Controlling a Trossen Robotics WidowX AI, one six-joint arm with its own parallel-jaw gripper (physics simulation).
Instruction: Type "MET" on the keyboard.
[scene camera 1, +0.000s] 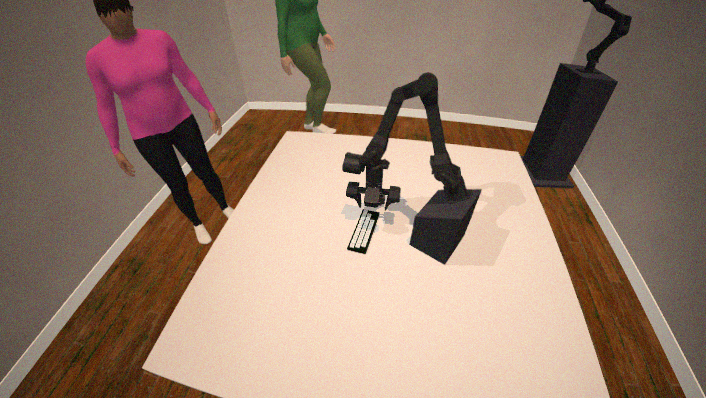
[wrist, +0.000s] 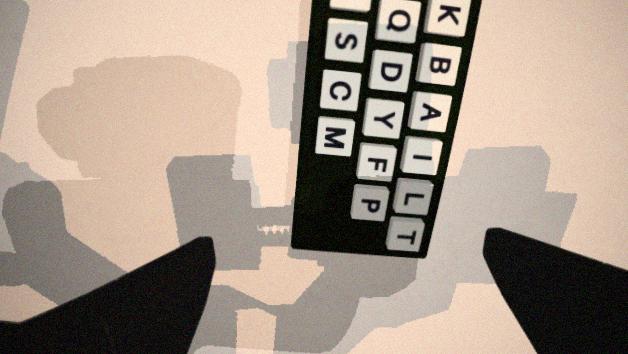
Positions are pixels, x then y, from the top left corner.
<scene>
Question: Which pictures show the gripper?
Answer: Scene camera 1 and the wrist view: all of them.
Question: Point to a key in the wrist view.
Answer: At 429, 111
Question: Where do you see the gripper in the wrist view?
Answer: At 350, 246
</scene>
